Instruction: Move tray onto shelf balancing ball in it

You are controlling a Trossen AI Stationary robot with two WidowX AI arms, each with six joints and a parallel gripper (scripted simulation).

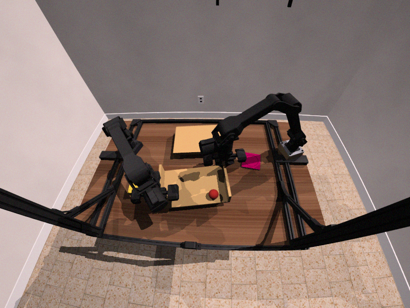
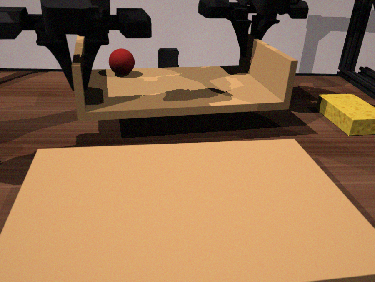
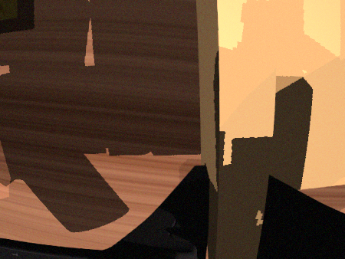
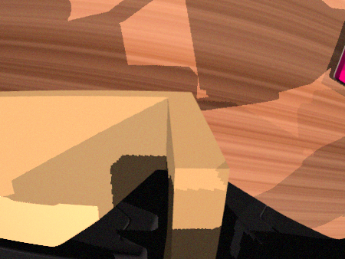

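Right now the red ball is 14 cm behind my right hand, 4 cm to the left of it and 4 cm below it. The rest, counted from my right hand: tan tray: 9 cm behind, 13 cm to the left, 5 cm below; then yellow sponge: 9 cm behind, 44 cm to the left, 10 cm below; then magenta square object: 9 cm ahead, 16 cm to the right, 11 cm below.
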